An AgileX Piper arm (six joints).
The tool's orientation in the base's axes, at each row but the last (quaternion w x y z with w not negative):
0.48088 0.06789 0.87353 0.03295
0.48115 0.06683 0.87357 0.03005
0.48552 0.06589 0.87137 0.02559
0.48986 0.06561 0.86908 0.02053
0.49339 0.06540 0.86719 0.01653
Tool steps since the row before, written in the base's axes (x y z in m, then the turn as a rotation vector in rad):
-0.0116 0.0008 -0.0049 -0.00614 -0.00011 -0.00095
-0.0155 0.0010 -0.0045 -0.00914 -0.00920 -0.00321
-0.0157 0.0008 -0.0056 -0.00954 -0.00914 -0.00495
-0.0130 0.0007 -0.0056 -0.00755 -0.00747 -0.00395
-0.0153 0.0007 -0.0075 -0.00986 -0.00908 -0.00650
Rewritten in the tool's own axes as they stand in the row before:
0.0103 -0.0008 -0.0072 0.00402 -0.00076 -0.00468
0.0121 -0.0009 -0.0107 0.00617 -0.01028 -0.00589
0.0130 -0.0012 -0.0104 0.00785 -0.01044 -0.00532
0.0115 -0.0011 -0.0082 0.00621 -0.00850 -0.00418
0.0142 -0.0015 -0.0093 0.00935 -0.01056 -0.00480

